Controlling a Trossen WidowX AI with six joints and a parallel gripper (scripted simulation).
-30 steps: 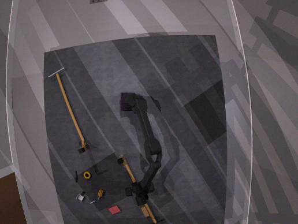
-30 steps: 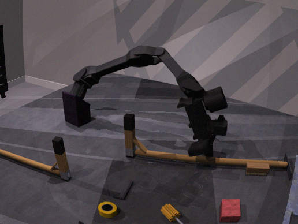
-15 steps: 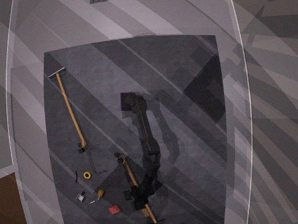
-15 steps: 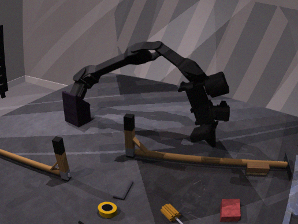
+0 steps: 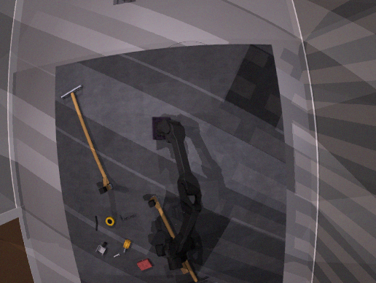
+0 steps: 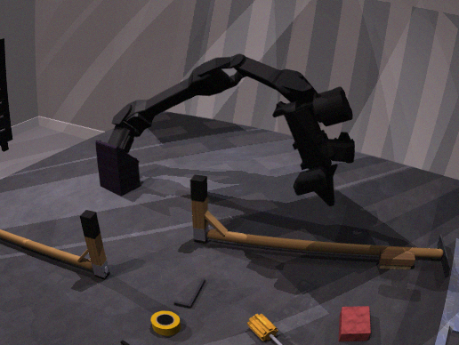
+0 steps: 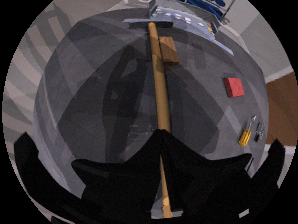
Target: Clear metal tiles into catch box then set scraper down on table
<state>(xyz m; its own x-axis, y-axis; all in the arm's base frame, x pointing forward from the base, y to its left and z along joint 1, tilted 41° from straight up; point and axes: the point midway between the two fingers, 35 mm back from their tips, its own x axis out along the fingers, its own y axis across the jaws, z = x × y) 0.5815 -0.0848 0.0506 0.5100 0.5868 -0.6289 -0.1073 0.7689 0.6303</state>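
My gripper tip is 50 mm above the long wooden-handled scraper, 20 mm short of it and 10 mm to the left of it. The rest, counted from my gripper tip: yellow-handled tool (300 mm to the right, 90 mm below); then wooden block (180 mm ahead, 100 mm below); then red block (230 mm to the right, 140 mm ahead, 100 mm below).
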